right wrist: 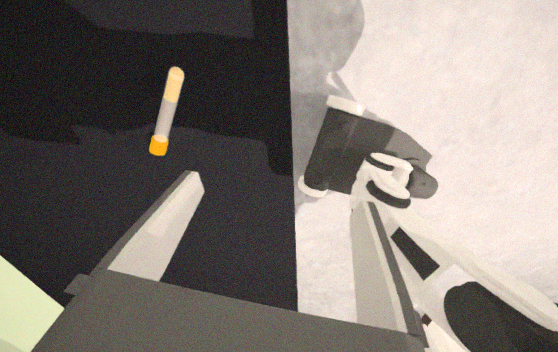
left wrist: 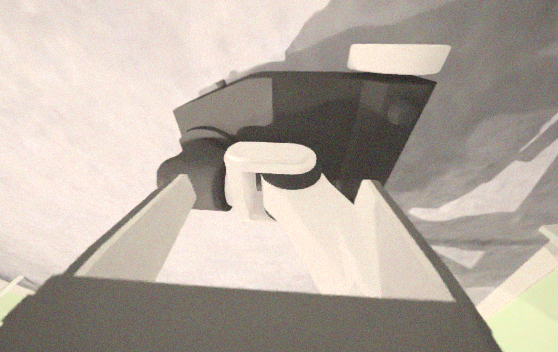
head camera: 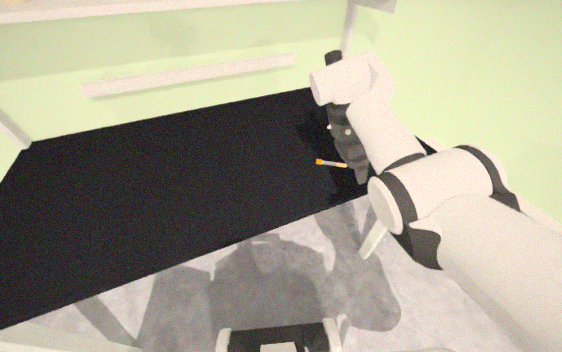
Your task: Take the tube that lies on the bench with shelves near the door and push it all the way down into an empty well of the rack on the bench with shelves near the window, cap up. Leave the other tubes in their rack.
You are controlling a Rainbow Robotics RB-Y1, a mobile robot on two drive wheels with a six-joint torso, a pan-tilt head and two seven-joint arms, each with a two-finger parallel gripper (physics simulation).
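Frame: origin at the robot's base, x ahead, y left, z up, level; metres.
Seen in the pictures: left gripper, fingertip midpoint: (left wrist: pixel 272 188); right gripper, fingertip midpoint: (right wrist: pixel 276 194) (head camera: pixel 352 169).
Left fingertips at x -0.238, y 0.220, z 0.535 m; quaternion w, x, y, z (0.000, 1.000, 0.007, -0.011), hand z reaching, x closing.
Note:
A point is followed by its place in that frame.
A tube (head camera: pixel 332 163) @(x 0.428, y -0.235, z 0.929 m) (right wrist: pixel 167 112) @(x 0.428, y -0.237, z 0.930 m) with an orange cap lies on its side on the black bench top (head camera: pixel 150 200) @(x 0.325, y 0.372, z 0.915 m) (right wrist: pixel 240 250) @(x 0.313, y -0.009, z 0.915 m). Its lower part is pale orange. My right gripper (head camera: pixel 361 180) (right wrist: pixel 276 194) @(x 0.287, y -0.238, z 1.038 m) is open and empty above the bench's front edge. In the right wrist view the tube lies outside the fingers, up and to the left, beyond the tip of the left-hand finger. In the head view its uncapped end is close beside the gripper. My left gripper (left wrist: pixel 272 188) @(x -0.238, y 0.220, z 0.535 m) is open and empty, over the floor beside my base. The rack does not show.
A pale bar (head camera: pixel 190 75) @(x 0.861, y 0.305, z 1.088 m) runs along the green wall behind the bench, with a shelf edge (head camera: pixel 150 11) @(x 0.901, y 0.394, z 1.308 m) higher up. A shelf post (head camera: pixel 348 30) @(x 1.100, y -0.441, z 1.187 m) stands at the bench's back right corner. My dark base (left wrist: pixel 330 110) @(x -0.137, y 0.158, z 0.169 m) (right wrist: pixel 335 150) @(x -0.019, y -0.035, z 0.191 m) stands on the floor in front of the bench.

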